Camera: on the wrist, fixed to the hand. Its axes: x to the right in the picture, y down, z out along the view.
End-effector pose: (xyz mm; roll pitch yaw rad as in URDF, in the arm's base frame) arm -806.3 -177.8 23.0 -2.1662 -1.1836 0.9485
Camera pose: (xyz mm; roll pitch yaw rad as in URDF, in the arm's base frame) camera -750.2 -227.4 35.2 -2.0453 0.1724 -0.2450
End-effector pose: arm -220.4 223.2 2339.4 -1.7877 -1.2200 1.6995
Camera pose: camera -149.9 251.0 2341.6 -1.9398 0.2680 0.8827
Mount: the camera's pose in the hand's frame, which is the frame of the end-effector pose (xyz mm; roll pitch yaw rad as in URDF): 8.4 32.1 -68.2 -0.1020 0.5627 1.5966
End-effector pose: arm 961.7 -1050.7 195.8 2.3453 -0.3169 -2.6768
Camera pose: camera 986.0 -1067.9 265.5 -2.2281 -1.1732 1.0381
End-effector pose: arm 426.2 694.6 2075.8 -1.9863 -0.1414 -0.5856
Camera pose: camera 391.7 627.1 2075.2 -3.1018 0.5893 -2.0877
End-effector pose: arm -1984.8 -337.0 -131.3 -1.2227 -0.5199 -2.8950
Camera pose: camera -2030.6 -293.7 -173.5 -2.0556 1.0325 2.9596
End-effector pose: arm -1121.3 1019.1 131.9 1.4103 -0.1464 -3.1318
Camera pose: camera -1125.9 946.6 153.7 -0.3583 -0.8304 -1.3657
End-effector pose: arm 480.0 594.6 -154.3 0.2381 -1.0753 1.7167
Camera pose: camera 425.1 642.8 -174.8 -1.2116 0.1717 3.0096
